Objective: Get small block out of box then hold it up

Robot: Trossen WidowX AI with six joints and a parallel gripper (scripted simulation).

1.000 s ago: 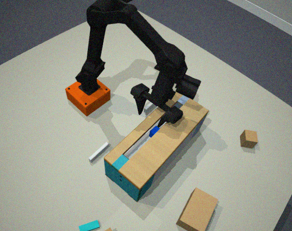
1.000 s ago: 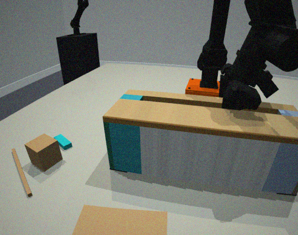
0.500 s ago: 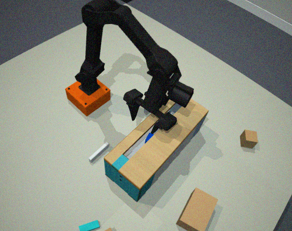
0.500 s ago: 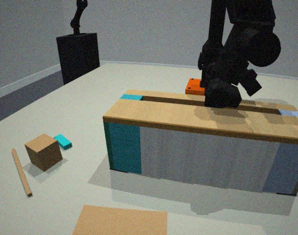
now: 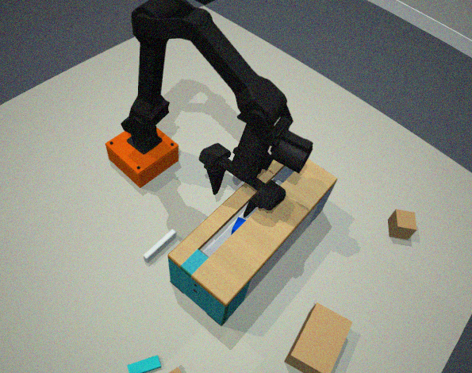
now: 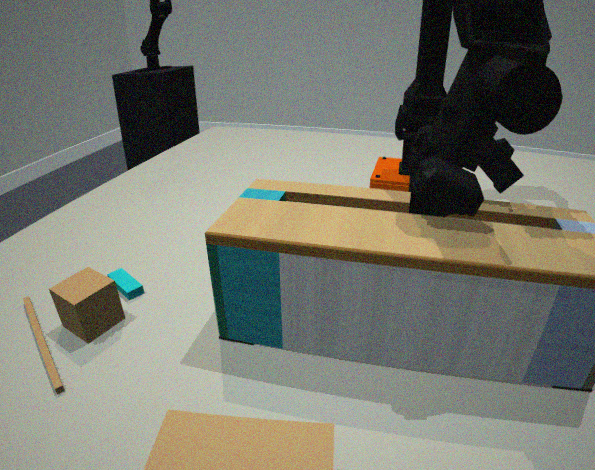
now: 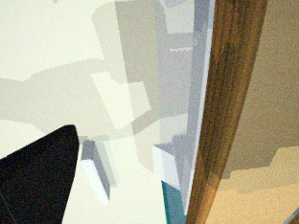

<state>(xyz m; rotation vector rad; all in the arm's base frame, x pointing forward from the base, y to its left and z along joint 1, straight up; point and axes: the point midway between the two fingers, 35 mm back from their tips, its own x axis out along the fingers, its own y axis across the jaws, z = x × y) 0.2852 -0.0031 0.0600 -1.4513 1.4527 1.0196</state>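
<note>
Now: the tan-topped box 4 cm ahead of my gripper tip and 2 cm below it. The rest, counted from my gripper tip: teal tile: 35 cm to the right, 9 cm ahead, 8 cm below; flat tan slab: 31 cm ahead, 10 cm to the right, 6 cm below; blue block: 6 cm ahead, 3 cm to the right.
</note>
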